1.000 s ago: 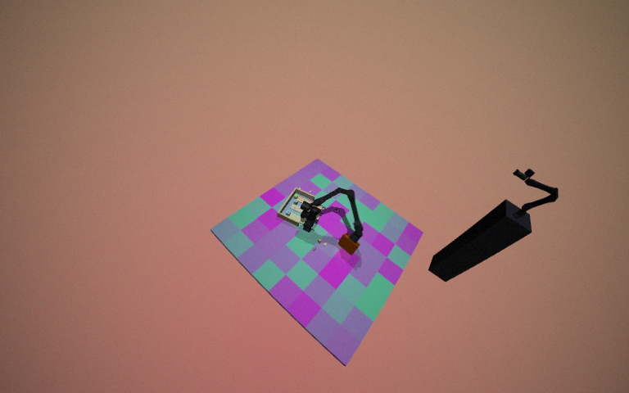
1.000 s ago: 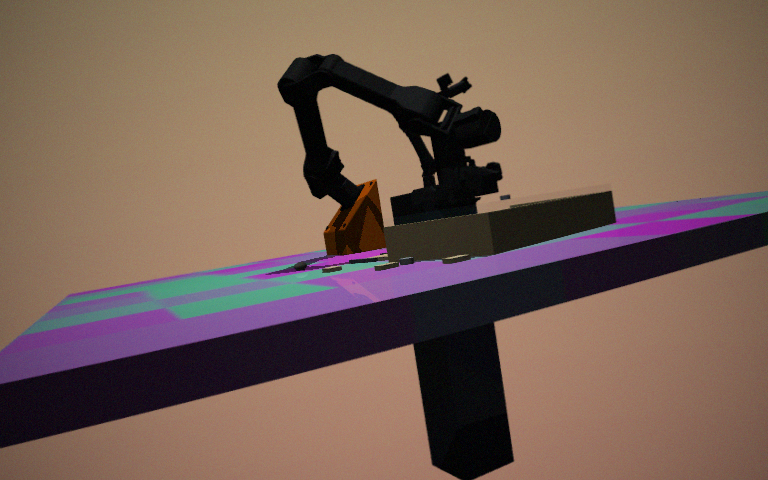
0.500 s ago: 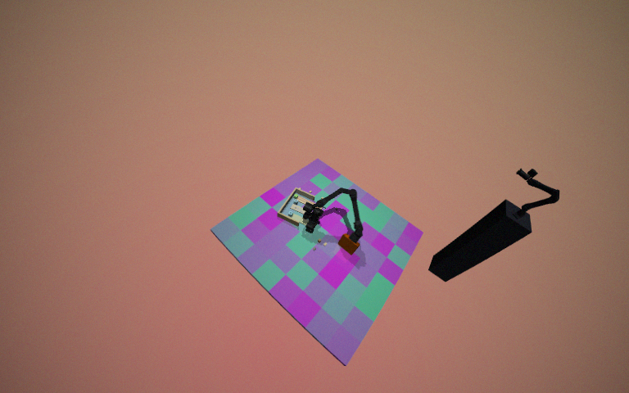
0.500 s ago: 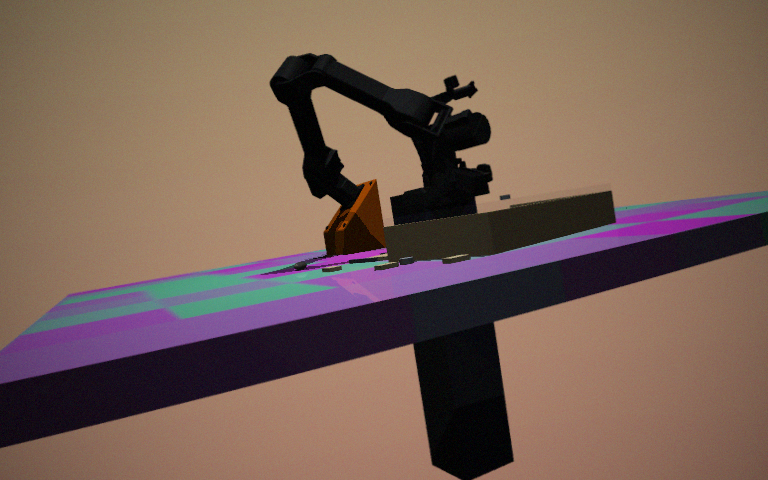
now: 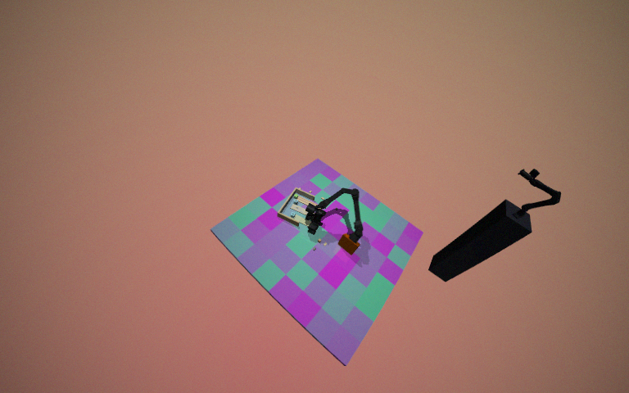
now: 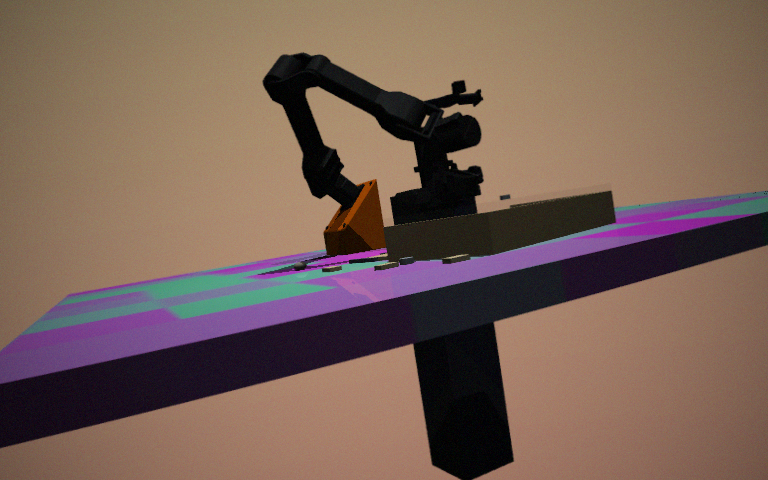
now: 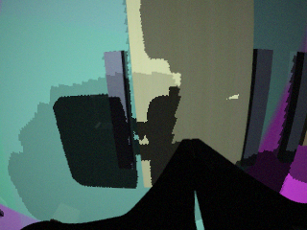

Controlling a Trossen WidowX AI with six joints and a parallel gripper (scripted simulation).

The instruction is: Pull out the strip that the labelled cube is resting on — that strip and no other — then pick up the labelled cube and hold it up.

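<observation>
Now: the beige strip 90 mm ahead of my gripper tip and 20 mm to the left of it.
</observation>
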